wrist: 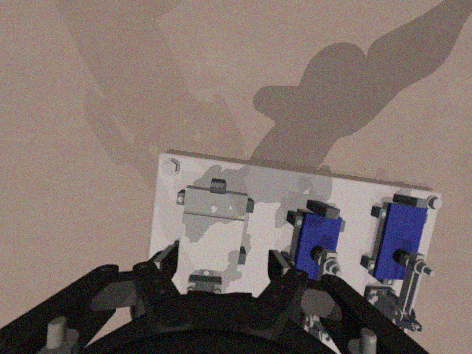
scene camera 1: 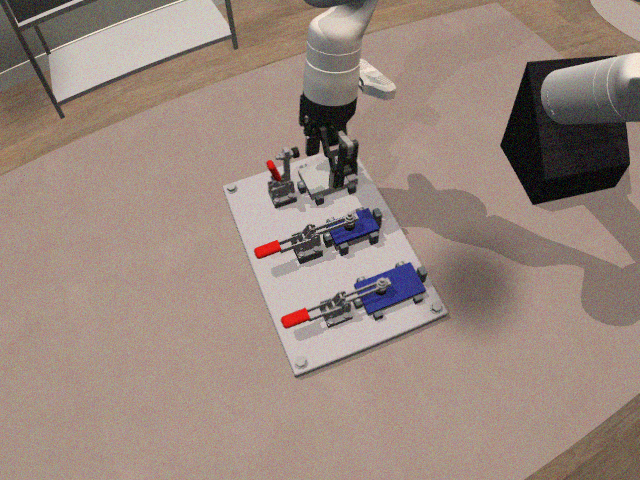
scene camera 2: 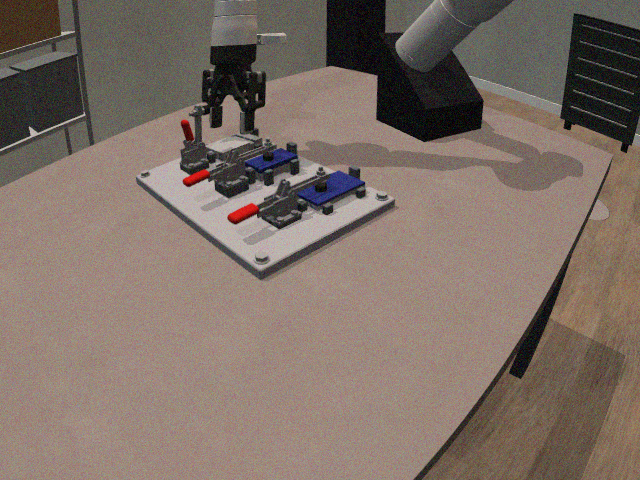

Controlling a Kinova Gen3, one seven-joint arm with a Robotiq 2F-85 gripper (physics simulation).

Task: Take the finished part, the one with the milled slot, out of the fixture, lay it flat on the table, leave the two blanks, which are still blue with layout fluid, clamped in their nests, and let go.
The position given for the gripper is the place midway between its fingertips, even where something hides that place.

Note:
In view: the gripper (scene camera 2: 230,130), a blue blank (scene camera 1: 405,283), a blue blank (scene camera 1: 366,224), a finished part (scene camera 1: 316,176) and a fixture plate (scene camera 1: 286,286).
The finished part also shows in the wrist view (wrist: 212,225) and in scene camera 2 (scene camera 2: 243,143). The gripper shows as well in the wrist view (wrist: 223,258) and in scene camera 1 (scene camera 1: 323,169). The fixture plate shows as well in the wrist view (wrist: 274,191) and in scene camera 2 (scene camera 2: 205,210).

